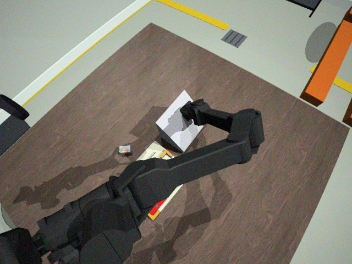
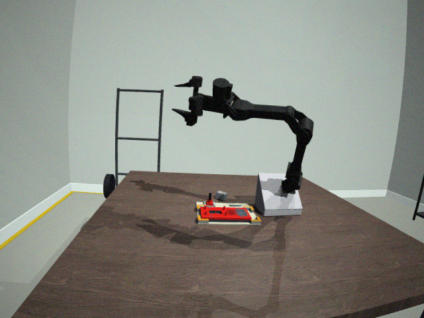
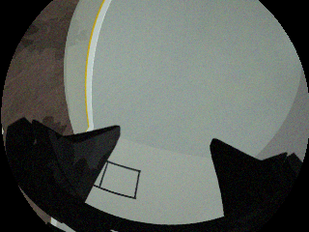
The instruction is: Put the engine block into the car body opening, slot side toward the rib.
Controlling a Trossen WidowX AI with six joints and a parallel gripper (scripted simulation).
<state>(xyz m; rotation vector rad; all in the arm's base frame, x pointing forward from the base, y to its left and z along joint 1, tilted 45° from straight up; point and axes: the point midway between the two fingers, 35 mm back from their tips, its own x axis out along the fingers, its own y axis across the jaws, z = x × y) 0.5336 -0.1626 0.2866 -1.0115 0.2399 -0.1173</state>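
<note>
My gripper tip is 240 mm past the grey engine block, 190 mm to the left of it and 460 mm above it. Also, from my gripper tip: black post (180 mm behind, 100 mm to the right, 430 mm below).
</note>
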